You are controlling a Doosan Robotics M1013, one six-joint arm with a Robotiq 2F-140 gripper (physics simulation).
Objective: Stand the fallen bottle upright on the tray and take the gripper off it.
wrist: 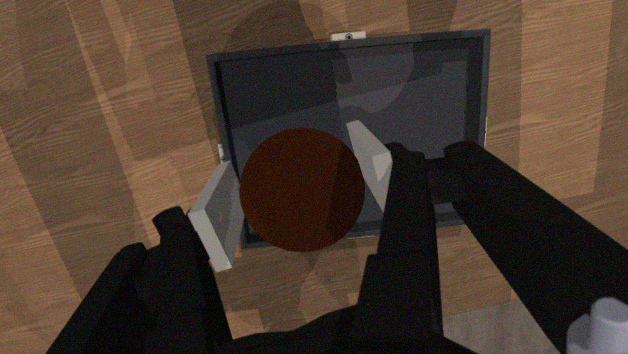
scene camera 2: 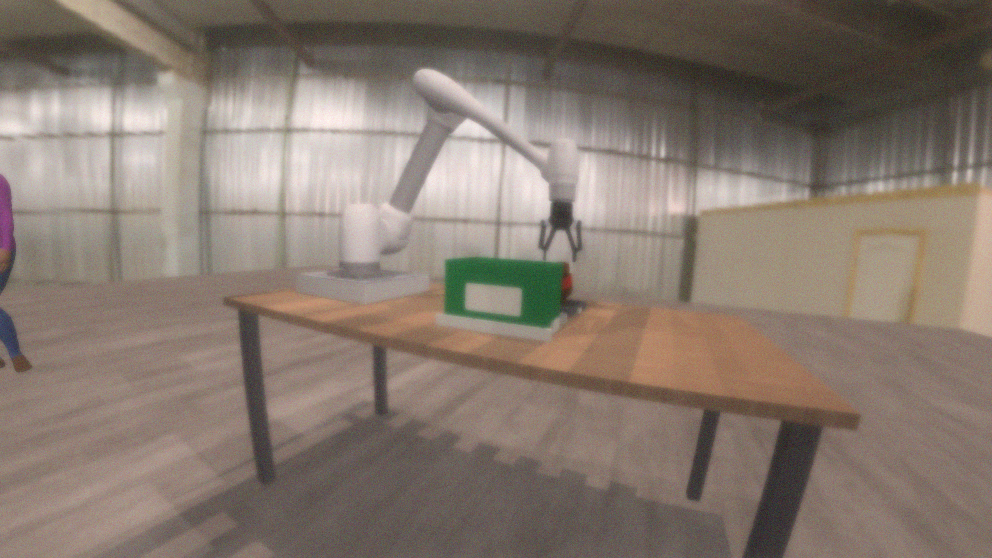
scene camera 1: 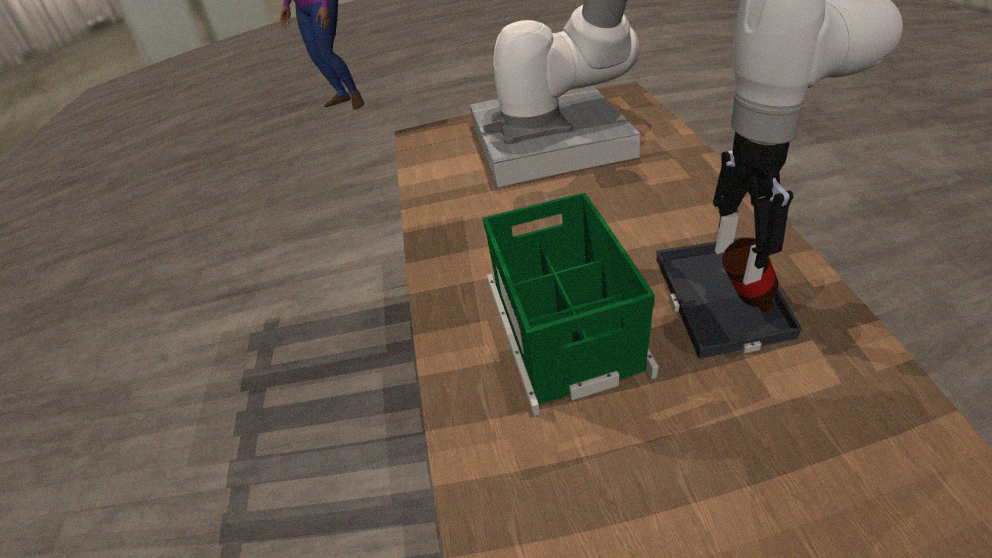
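Observation:
The brown bottle with a red band is upside down, its flat round base up toward the wrist camera and its neck down. In scene camera 1 it looks slightly tilted. My gripper points down and is shut on the bottle near its base, one pale pad on each side. The dark tray lies beneath, the bottle over its side far from the crate. Whether the neck touches the tray is not clear. In scene camera 2 the crate partly hides the bottle.
A green crate with dividers stands beside the tray on the wooden table, with pale strips around its foot. The arm's base block is at the back. A person stands on the floor beyond.

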